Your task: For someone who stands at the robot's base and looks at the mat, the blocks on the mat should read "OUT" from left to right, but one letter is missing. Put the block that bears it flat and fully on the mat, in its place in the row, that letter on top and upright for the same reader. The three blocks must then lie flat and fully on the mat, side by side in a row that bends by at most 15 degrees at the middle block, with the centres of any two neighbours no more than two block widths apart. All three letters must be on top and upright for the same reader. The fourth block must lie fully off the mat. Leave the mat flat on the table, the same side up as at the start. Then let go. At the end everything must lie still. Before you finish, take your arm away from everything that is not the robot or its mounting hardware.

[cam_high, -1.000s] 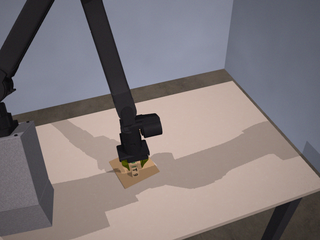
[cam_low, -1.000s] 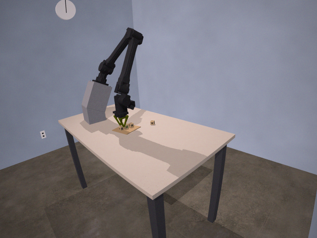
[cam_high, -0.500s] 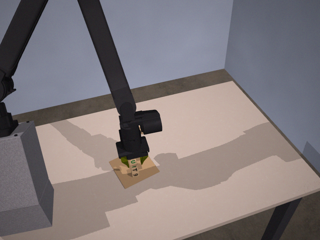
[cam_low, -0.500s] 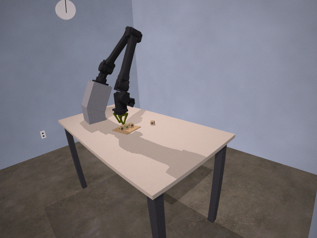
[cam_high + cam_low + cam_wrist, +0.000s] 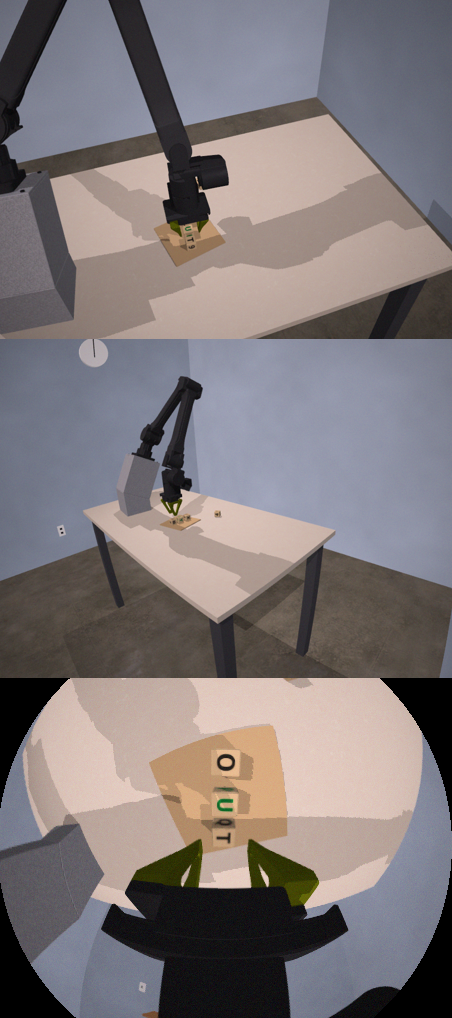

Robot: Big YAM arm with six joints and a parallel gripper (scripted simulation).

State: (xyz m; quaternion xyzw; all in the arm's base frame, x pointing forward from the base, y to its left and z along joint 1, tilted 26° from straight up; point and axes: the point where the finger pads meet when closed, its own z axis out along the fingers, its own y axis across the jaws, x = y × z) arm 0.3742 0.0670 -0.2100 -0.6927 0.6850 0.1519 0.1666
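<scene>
Right now the T block is 1 cm to the right of my hand and 4 cm below it. From my hand the other things lie so: U block (3 cm to the left, 4 cm below); then mat (3 cm to the left, 6 cm below).
</scene>
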